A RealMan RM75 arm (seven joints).
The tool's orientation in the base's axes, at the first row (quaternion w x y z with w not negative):
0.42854, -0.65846, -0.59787, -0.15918
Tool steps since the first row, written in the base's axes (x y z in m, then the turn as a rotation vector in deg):
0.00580, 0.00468, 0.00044, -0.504, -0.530, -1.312
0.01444, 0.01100, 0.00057, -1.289, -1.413, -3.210
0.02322, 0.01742, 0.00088, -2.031, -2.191, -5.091
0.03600, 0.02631, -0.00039, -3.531, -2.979, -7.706
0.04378, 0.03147, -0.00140, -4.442, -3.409, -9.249
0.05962, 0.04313, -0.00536, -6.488, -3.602, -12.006
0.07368, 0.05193, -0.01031, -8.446, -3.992, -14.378
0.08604, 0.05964, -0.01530, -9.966, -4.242, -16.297
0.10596, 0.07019, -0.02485, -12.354, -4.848, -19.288
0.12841, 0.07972, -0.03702, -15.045, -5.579, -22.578
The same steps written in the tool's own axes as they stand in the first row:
0.00472, 0.00558, 0.00152, -1.410, -0.018, 0.516
0.01096, 0.01403, 0.00360, -3.540, -0.106, 1.192
0.01742, 0.02255, 0.00560, -5.578, -0.152, 1.925
0.02528, 0.03556, 0.00918, -8.331, -0.625, 3.306
0.02974, 0.04355, 0.01131, -9.939, -0.924, 4.155
0.03818, 0.06062, 0.01762, -12.534, -1.799, 6.234
0.04363, 0.07619, 0.02288, -14.960, -2.753, 7.913
0.04794, 0.09011, 0.02786, -16.865, -3.460, 9.302
0.05258, 0.11295, 0.03535, -19.979, -4.597, 11.308
0.05526, 0.13902, 0.04283, -23.461, -5.912, 13.486

